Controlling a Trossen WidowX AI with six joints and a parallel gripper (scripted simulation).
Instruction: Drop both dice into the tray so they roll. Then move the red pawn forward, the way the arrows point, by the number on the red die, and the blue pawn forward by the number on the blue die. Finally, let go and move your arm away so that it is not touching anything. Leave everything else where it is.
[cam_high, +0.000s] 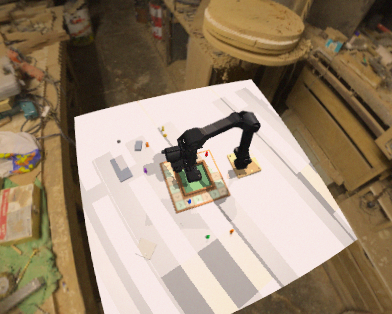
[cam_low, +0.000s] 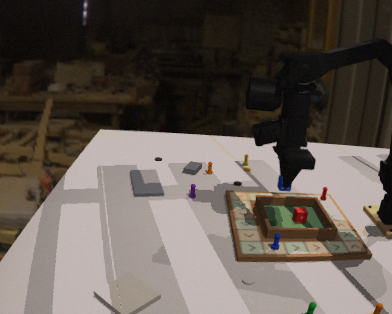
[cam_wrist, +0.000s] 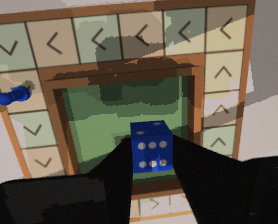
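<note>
Right now the red pawn is 13 cm behind my gripper tip, 12 cm to the right of it and 6 cm below it. Also, from my gripper tip: purple pawn 20 cm ahead, 8 cm to the right, 8 cm below; then blue pawn 13 cm to the left, 6 cm below, 2 cm ahead; then green pawn 31 cm to the left, 8 cm below, 3 cm behind.
</note>
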